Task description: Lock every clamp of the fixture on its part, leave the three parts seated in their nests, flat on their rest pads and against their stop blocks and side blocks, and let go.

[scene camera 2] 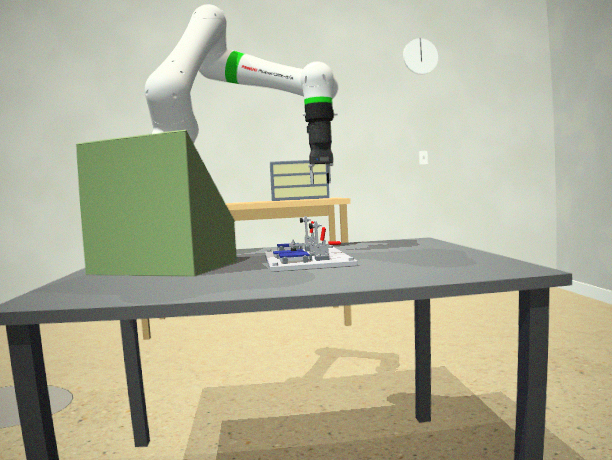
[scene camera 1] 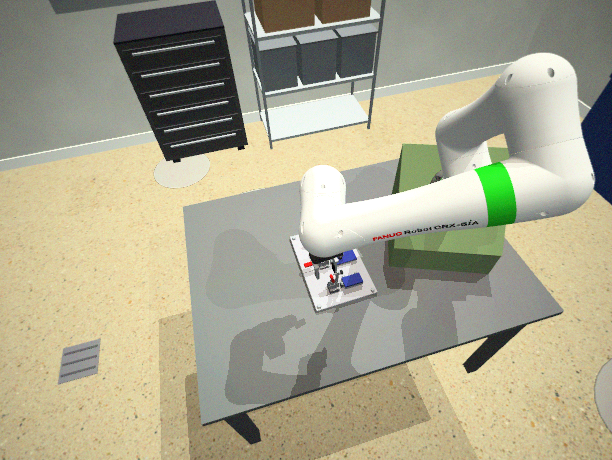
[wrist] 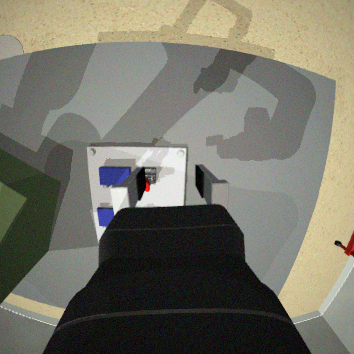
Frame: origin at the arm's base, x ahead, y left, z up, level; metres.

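Seen in the pictures: gripper, between the fingertips: [scene camera 2: 320,183] [scene camera 1: 325,273] [wrist: 169,175]; arm's base, origin of its link: [scene camera 2: 154,174].
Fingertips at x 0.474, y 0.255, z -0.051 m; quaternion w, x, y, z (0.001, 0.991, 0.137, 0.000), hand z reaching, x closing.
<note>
Offsets run from my fingertips to a thing's top centre. "pt": to the spot under its first point. Level surfaces: height alone.
The white fixture plate [scene camera 1: 318,298] [scene camera 2: 345,260] [wrist: 172,192] lies on the table. One blue part {dx -0.110, dy -0.078, dz -0.190 m} [scene camera 1: 352,280] [scene camera 2: 291,254] [wrist: 114,175] is at its near end, and a second blue part {dx -0.098, dy -0.188, dz -0.200 m} [scene camera 1: 348,257] [wrist: 105,216] is in the middle. The arm hides the far part in scene camera 1. The near clamp {pt dx -0.037, dy -0.053, dz -0.168 m} [scene camera 1: 333,286] [wrist: 150,175] has its red handle upright. In scene camera 2 two clamp arms stand raised; the middle clamp's red handle {pt dx +0.043, dy -0.156, dz -0.180 m} [scene camera 1: 308,264] [scene camera 2: 334,243] lies flat outward. Exact seating is too small to tell. My gripper [scene camera 1: 326,271] [scene camera 2: 320,181] [wrist: 169,175] is open and empty, high above the fixture.
A green block [scene camera 1: 445,260] [scene camera 2: 137,210] [wrist: 30,215] stands on the grey table {dz -0.230 m} [scene camera 1: 240,210] [scene camera 2: 150,295] [wrist: 250,215] beside the fixture. A black drawer cabinet [scene camera 1: 185,85] and a shelf rack [scene camera 1: 320,85] stand on the floor beyond the table.
</note>
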